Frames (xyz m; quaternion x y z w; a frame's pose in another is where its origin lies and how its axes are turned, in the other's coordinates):
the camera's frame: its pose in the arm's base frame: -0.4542 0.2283 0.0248 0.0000 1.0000 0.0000 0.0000
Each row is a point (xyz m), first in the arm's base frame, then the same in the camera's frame.
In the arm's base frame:
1: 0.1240 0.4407 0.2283
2: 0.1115 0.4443 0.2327
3: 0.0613 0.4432 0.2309
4: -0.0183 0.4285 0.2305
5: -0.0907 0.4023 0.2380
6: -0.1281 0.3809 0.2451
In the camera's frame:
1: -0.5782 0.2124 -0.2035
2: -0.5657 0.2160 -0.2079
3: -0.5155 0.2149 -0.2061
4: -0.4359 0.2002 -0.2057
5: -0.3635 0.1740 -0.2132
6: -0.3261 0.1526 -0.2203

